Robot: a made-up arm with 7 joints. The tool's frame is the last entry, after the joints.
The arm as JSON. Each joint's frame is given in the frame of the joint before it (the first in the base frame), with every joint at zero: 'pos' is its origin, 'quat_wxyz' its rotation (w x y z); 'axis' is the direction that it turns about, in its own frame. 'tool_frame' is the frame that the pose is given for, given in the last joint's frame.
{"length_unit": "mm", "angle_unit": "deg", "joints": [
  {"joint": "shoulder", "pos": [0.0, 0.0, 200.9], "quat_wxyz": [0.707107, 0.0, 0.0, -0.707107], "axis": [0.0, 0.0, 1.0]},
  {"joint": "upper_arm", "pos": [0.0, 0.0, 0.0], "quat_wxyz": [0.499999, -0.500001, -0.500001, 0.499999], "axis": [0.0, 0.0, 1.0]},
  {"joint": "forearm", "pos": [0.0, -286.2, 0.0], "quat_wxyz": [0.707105, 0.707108, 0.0, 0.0], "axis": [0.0, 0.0, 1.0]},
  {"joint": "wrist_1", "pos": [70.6, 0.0, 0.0], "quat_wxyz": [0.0, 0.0, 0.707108, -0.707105], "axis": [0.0, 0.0, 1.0]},
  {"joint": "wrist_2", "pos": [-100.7, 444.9, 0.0], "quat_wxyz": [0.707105, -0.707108, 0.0, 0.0], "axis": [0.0, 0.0, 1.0]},
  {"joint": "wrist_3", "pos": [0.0, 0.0, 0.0], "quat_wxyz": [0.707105, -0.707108, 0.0, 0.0], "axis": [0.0, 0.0, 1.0]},
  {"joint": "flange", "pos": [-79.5, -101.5, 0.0], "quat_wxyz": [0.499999, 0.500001, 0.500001, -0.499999], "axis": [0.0, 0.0, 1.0]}
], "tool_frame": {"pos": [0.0, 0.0, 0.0], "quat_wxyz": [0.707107, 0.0, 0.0, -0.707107]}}
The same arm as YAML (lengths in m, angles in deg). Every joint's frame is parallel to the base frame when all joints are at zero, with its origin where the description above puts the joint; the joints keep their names.
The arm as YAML. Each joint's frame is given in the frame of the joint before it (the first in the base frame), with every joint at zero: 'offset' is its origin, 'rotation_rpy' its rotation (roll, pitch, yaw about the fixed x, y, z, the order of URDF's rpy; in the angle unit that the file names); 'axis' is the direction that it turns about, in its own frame. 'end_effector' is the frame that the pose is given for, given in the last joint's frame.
length_unit: m
angle_unit: deg
chain:
  - id: shoulder
    offset: [0.0, 0.0, 0.2009]
    rotation_rpy: [0.0, 0.0, 0.0]
    axis: "+z"
  - id: upper_arm
    offset: [0.0, 0.0, 0.0]
    rotation_rpy: [0.0, 0.0, 0.0]
    axis: "+y"
  - id: forearm
    offset: [0.0, 0.0, 0.2862]
    rotation_rpy: [0.0, 0.0, 0.0]
    axis: "+z"
  - id: wrist_1
    offset: [0.0706, 0.0, 0.0]
    rotation_rpy: [0.0, 0.0, 0.0]
    axis: "-y"
  - id: wrist_2
    offset: [0.1007, 0.0, -0.4449]
    rotation_rpy: [0.0, 0.0, 0.0]
    axis: "-z"
  - id: wrist_3
    offset: [0.0, 0.0, 0.0]
    rotation_rpy: [0.0, 0.0, 0.0]
    axis: "+y"
  - id: flange
    offset: [0.0795, 0.0, -0.1015]
    rotation_rpy: [0.0, 0.0, 0.0]
    axis: "-z"
end_effector:
  offset: [0.0, 0.0, 0.0]
  rotation_rpy: [-180.0, 0.0, 0.0]

